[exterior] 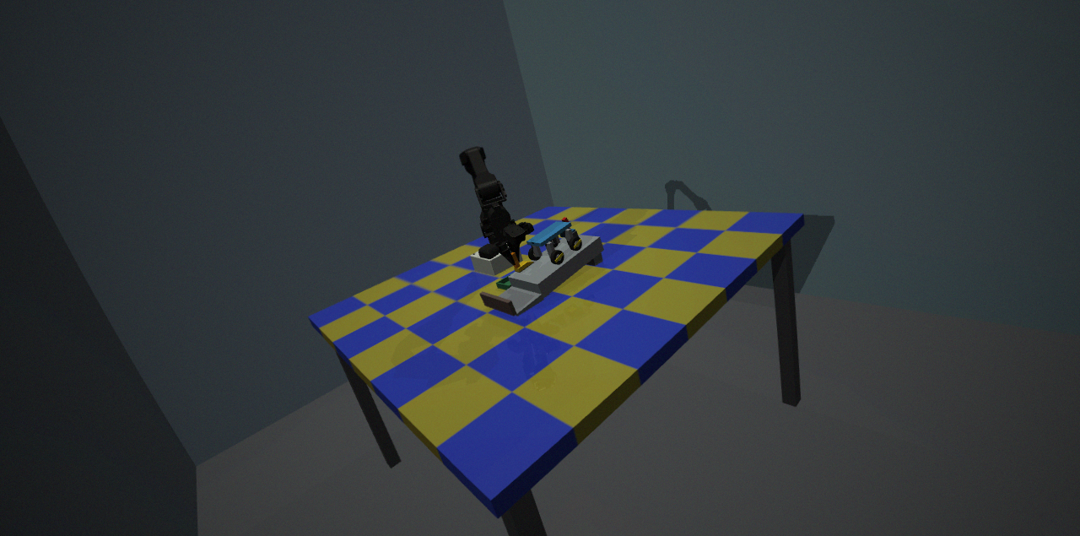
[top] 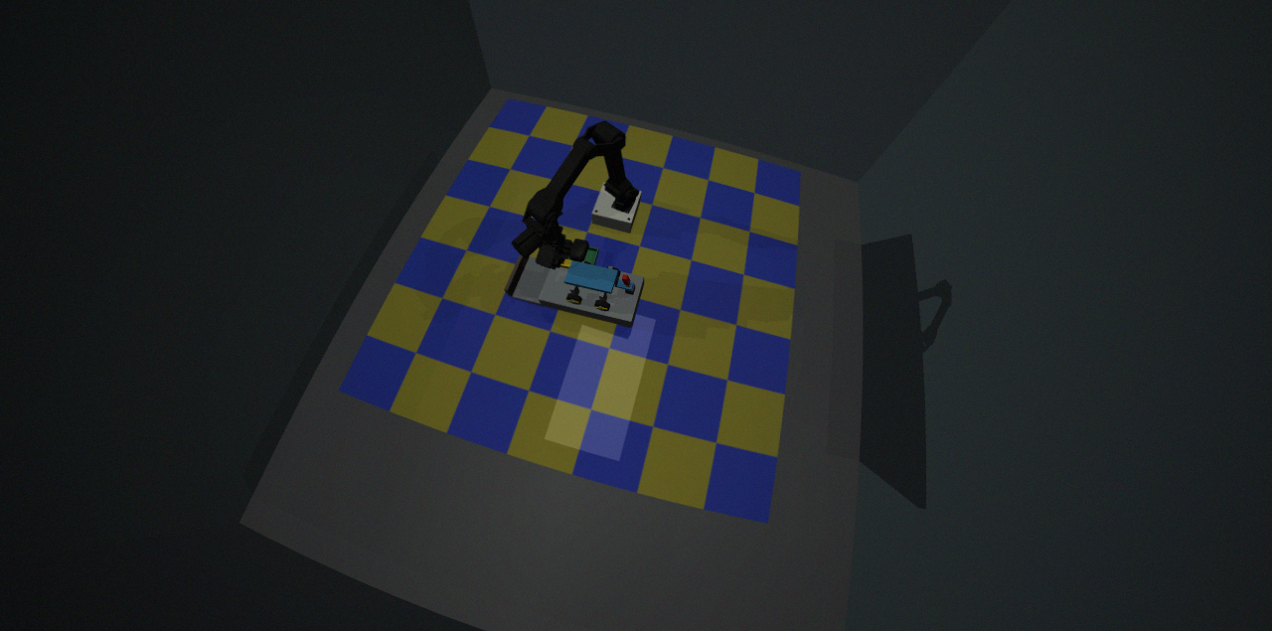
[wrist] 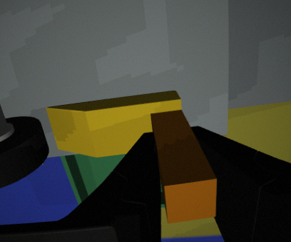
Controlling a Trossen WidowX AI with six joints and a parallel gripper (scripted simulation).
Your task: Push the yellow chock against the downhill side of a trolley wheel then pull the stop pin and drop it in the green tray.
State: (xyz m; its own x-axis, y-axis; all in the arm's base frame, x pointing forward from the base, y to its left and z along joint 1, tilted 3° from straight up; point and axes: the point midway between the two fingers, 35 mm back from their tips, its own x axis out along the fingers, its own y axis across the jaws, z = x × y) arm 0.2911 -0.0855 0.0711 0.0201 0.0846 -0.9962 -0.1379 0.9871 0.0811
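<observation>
Right now the yellow chock is 2 cm to the left of my gripper tip and 1 cm below it. Also, from my gripper tip: grey ramp: 12 cm to the left, 4 cm below, 4 cm ahead; blue trolley: 13 cm to the left, 4 cm ahead, 2 cm above; green tray: 10 cm below, 7 cm behind, 2 cm to the left.
</observation>
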